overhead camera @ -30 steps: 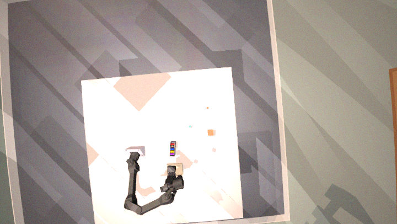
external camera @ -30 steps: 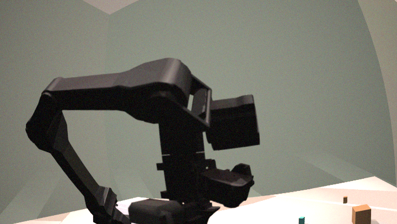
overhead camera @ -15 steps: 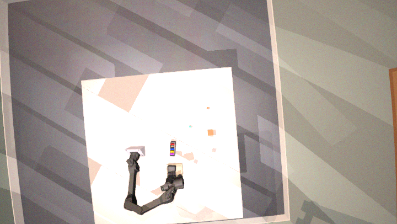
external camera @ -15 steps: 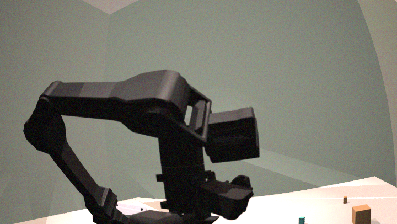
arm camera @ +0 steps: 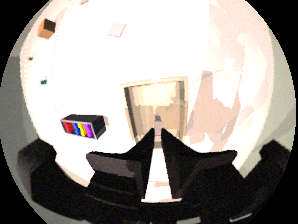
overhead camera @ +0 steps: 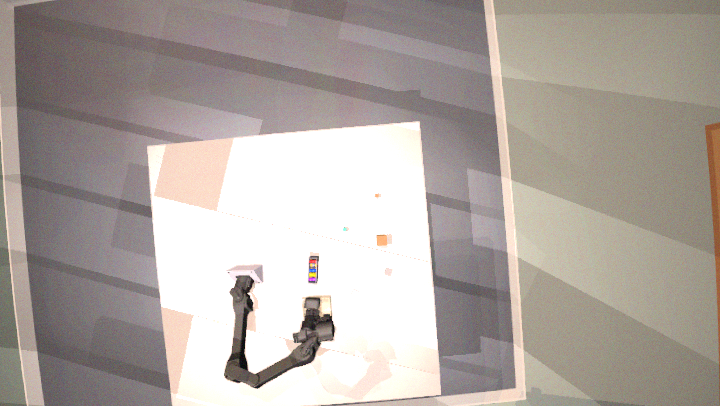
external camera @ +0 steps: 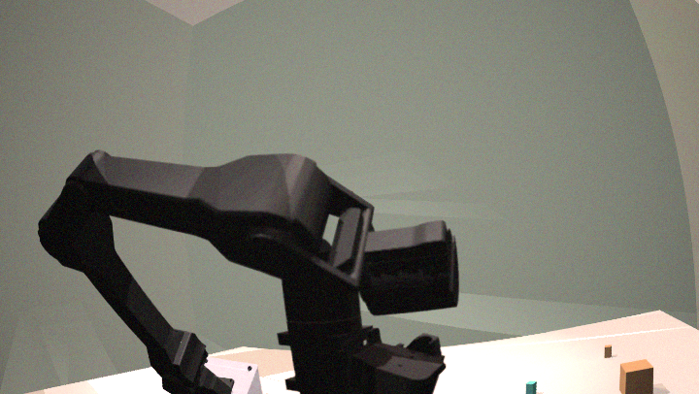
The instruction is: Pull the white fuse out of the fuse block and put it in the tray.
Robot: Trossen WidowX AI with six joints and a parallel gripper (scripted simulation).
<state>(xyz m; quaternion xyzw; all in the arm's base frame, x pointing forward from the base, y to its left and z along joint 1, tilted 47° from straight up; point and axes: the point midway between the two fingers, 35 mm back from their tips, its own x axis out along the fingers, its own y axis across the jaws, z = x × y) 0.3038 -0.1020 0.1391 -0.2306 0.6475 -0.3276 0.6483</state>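
My gripper tip is 1 cm above the white fuse. From my gripper tip the other things lie so: orange cube 32 cm ahead, 29 cm to the left, 4 cm below; tan tray 5 cm below; tiny teal piece 16 cm ahead, 35 cm to the left, 5 cm below.
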